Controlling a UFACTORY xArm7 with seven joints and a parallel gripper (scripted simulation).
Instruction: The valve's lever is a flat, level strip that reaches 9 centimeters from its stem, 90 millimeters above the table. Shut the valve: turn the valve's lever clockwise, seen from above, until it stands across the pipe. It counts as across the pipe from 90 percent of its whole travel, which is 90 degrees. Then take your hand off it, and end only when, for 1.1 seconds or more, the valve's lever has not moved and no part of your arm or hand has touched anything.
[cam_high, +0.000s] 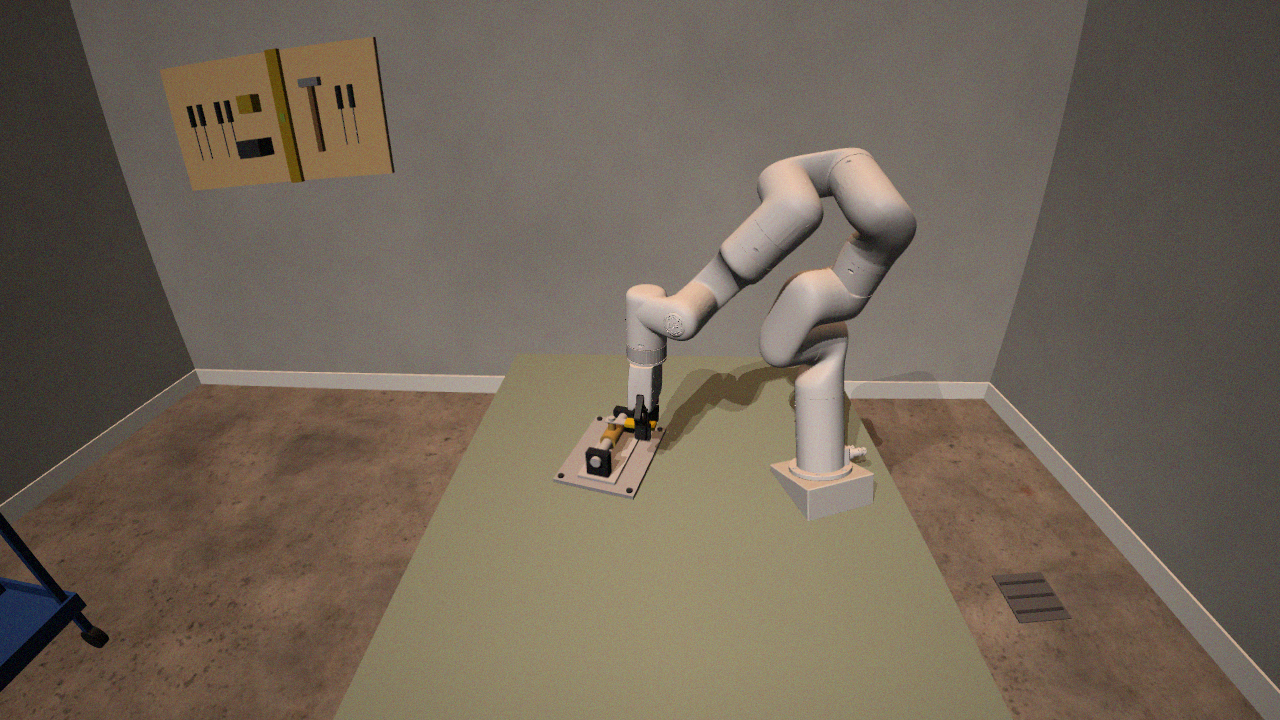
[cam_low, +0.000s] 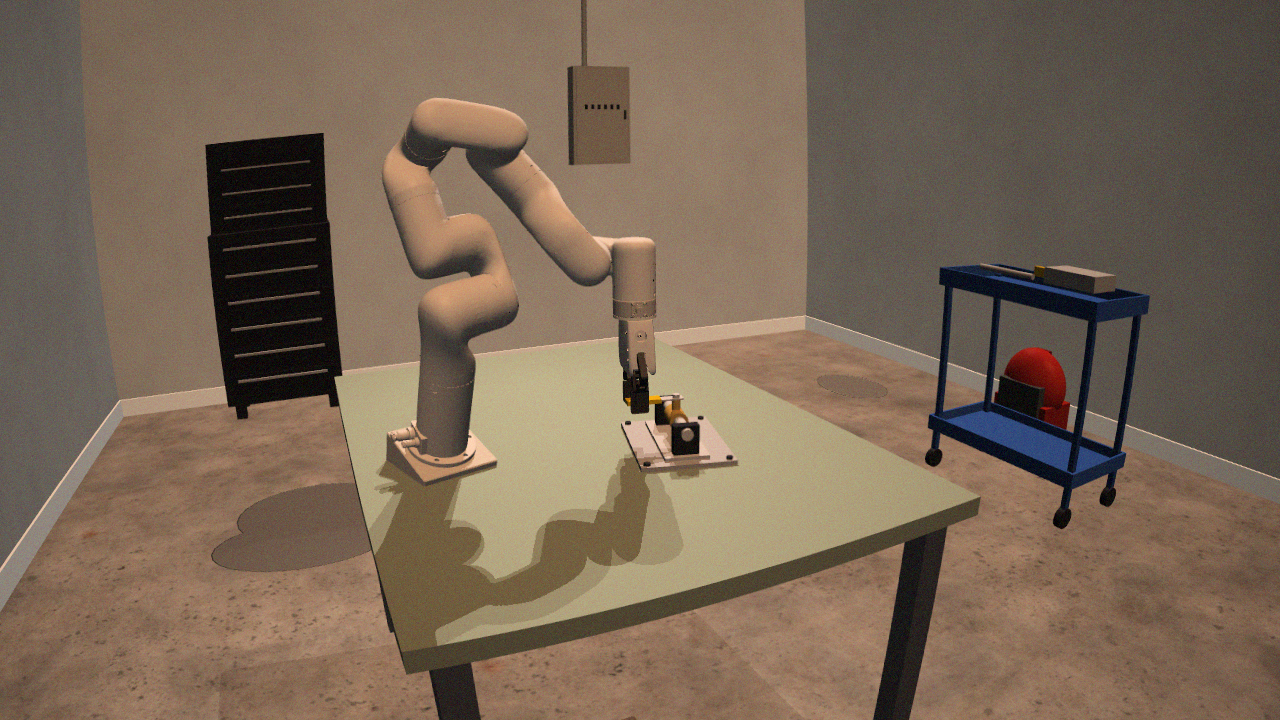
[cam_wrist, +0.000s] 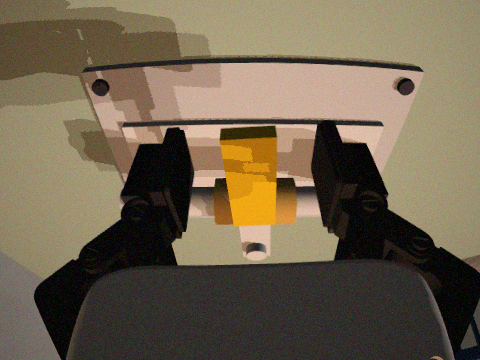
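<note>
Now: the yellow valve lever 4 cm ahead of my hand and 2 cm to the right of it. From my hand the other things lie so: baseplate 7 cm ahead, 3 cm to the right, 9 cm below.
</note>
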